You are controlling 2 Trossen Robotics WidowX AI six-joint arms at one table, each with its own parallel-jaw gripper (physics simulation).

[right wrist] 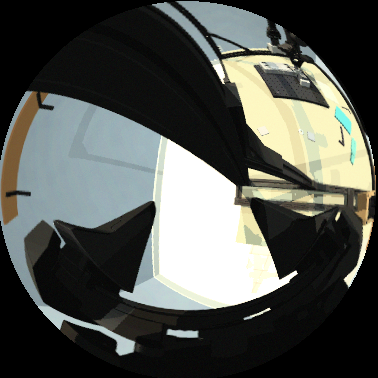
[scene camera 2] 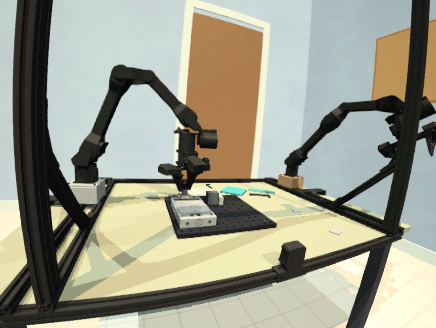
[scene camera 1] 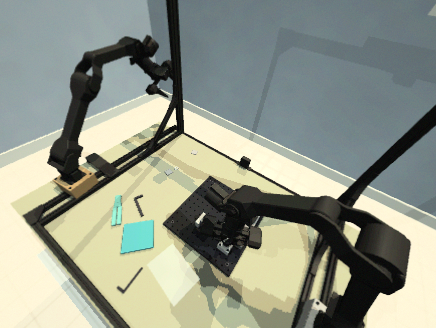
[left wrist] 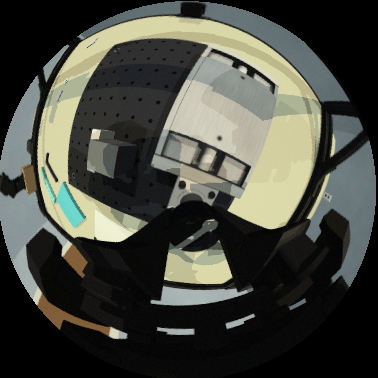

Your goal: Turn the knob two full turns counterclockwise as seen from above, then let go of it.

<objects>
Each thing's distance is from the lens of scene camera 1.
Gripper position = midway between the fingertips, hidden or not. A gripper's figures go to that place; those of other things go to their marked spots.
my left gripper [scene camera 1: 226,242]: 68 cm
sheet [scene camera 1: 175,276]: 70 cm
</objects>
